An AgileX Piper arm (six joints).
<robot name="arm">
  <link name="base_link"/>
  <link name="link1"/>
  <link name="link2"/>
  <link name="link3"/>
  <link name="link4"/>
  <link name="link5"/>
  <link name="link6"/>
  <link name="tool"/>
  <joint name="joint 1" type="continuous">
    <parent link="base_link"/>
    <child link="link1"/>
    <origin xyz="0 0 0.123" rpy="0 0 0"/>
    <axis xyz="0 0 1"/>
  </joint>
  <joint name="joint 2" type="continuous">
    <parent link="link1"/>
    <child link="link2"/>
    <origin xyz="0 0 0" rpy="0 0 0"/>
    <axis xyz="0 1 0"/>
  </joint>
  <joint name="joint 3" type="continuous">
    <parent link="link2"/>
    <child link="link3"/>
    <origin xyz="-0.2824 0 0.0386" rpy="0 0 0"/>
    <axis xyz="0 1 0"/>
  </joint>
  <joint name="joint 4" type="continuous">
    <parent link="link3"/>
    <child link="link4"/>
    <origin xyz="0.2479 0 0.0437" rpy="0 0 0"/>
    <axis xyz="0.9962 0 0.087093"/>
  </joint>
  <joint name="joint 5" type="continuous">
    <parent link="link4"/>
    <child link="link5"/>
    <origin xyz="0 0 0" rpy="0 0 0"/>
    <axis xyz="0 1 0"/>
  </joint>
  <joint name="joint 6" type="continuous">
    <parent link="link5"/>
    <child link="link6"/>
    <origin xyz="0.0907 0 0.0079" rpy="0 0 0"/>
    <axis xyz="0.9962 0 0.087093"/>
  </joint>
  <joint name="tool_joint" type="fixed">
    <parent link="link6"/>
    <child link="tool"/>
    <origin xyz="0 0 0" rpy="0 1.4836 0"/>
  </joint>
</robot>
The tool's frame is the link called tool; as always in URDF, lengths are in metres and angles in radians. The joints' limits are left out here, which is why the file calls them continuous.
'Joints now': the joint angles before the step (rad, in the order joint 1, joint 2, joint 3, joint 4, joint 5, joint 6). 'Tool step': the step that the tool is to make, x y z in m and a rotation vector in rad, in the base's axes. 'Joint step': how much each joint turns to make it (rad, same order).
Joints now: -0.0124, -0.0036, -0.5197, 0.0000, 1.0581, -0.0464
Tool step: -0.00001, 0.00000, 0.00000, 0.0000, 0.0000, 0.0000
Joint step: 0.0000, 0.0000, 0.0000, 0.0000, 0.0001, 0.0000
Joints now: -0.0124, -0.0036, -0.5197, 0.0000, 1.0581, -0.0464
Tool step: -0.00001, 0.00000, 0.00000, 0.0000, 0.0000, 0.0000
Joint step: 0.0000, 0.0000, 0.0000, 0.0000, 0.0001, 0.0000
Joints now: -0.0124, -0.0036, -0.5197, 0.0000, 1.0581, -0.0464
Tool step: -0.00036, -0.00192, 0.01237, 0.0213, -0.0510, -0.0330
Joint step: 0.0000, 0.0170, -0.0347, -0.0247, -0.0326, 0.0464
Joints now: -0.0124, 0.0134, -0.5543, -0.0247, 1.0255, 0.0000
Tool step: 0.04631, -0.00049, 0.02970, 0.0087, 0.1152, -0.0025
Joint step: 0.0001, 0.2855, -0.0970, -0.0001, -0.0731, 0.0092
